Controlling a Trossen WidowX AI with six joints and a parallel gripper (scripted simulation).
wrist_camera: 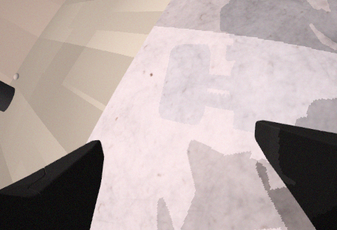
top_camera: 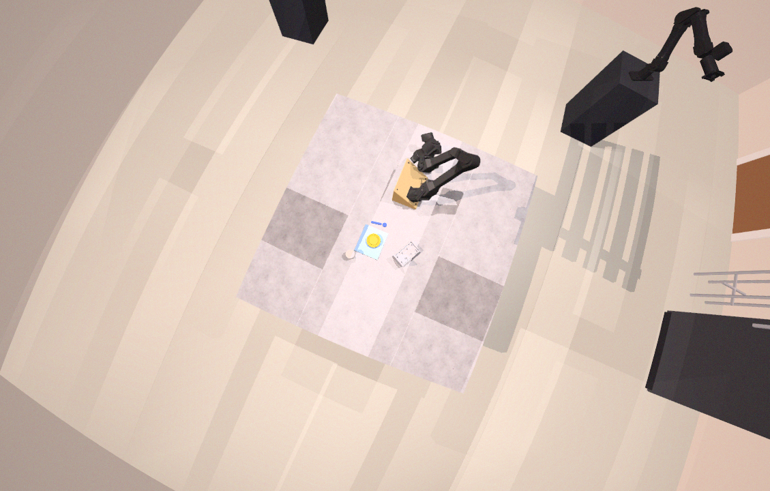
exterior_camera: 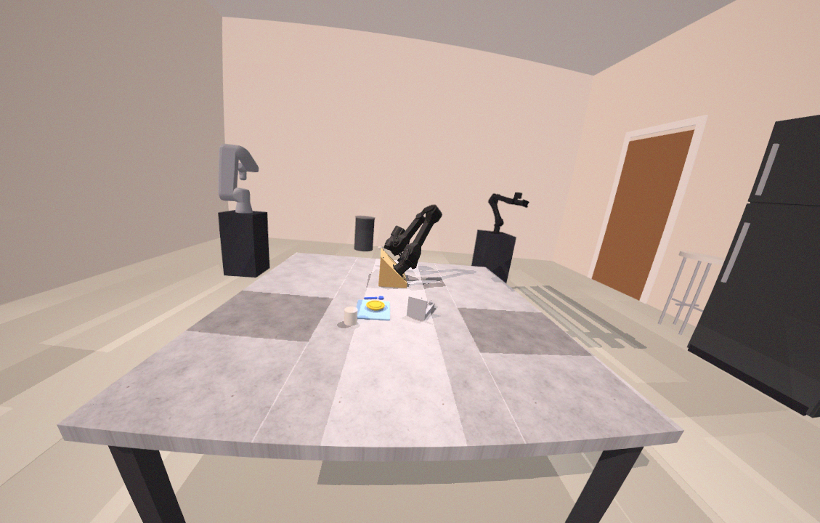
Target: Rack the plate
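Now: gripper tip 590 mm short of the yellow plate, 140 mm to the left of it and 50 mm above it. From my gripper tip the other things lie so: light blue mat (600 mm ahead, 140 mm to the right, 60 mm below); dish rack (590 mm ahead, 50 mm to the left, 40 mm below); blue spoon (500 mm ahead, 140 mm to the right, 60 mm below).
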